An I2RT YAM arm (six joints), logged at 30 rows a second.
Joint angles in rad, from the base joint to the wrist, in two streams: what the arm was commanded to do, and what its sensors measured. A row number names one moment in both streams.
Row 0, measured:
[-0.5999 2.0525 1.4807 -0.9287 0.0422 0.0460]
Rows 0 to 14, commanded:
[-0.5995 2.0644 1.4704 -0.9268 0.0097 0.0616]
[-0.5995 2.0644 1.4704 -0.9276 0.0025 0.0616]
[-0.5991 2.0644 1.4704 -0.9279 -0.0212 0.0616]
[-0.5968 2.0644 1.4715 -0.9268 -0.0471 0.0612]
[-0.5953 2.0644 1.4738 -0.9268 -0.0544 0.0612]
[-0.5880 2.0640 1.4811 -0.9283 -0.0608 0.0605]
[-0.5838 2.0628 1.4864 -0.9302 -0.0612 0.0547]
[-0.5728 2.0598 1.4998 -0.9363 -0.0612 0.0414]
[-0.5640 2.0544 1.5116 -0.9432 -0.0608 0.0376]
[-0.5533 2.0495 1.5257 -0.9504 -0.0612 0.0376]
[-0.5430 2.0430 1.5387 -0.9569 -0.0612 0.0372]
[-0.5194 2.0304 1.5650 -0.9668 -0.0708 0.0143]
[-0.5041 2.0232 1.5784 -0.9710 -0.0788 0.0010]
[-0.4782 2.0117 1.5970 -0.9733 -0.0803 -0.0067]
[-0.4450 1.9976 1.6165 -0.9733 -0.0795 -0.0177]
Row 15, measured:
[-0.5217 2.0521 1.5486 -0.9714 -0.0490 0.0265]
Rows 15 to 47, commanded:
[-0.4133 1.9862 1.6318 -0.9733 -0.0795 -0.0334]
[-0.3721 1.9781 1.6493 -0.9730 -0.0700 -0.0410]
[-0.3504 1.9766 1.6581 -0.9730 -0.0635 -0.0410]
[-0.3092 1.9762 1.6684 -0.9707 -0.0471 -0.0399]
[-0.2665 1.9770 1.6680 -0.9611 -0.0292 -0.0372]
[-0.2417 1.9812 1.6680 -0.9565 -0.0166 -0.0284]
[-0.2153 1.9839 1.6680 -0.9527 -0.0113 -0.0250]
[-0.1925 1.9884 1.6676 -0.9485 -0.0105 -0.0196]
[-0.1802 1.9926 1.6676 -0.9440 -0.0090 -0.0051]
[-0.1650 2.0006 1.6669 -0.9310 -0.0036 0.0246]
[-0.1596 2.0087 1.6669 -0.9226 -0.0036 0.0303]
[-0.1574 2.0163 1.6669 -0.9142 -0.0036 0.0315]
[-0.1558 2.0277 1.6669 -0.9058 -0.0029 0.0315]
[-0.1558 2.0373 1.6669 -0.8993 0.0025 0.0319]
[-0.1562 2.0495 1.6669 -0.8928 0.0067 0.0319]
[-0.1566 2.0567 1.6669 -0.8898 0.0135 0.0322]
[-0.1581 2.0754 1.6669 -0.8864 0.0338 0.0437]
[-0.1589 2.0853 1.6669 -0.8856 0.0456 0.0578]
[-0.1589 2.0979 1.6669 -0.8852 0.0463 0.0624]
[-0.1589 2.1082 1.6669 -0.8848 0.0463 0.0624]
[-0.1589 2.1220 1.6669 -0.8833 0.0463 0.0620]
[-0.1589 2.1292 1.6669 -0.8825 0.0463 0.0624]
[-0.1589 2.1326 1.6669 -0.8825 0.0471 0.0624]
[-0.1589 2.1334 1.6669 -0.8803 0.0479 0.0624]
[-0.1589 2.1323 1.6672 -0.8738 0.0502 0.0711]
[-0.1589 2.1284 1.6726 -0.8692 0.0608 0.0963]
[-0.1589 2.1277 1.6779 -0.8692 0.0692 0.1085]
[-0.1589 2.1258 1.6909 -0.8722 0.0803 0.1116]
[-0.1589 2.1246 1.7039 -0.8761 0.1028 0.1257]
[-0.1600 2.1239 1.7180 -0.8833 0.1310 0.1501]
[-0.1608 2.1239 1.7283 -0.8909 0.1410 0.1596]
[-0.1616 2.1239 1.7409 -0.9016 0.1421 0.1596]
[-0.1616 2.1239 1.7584 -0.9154 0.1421 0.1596]
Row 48, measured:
[-0.1566 2.1300 1.7016 -0.8940 0.0902 0.1139]
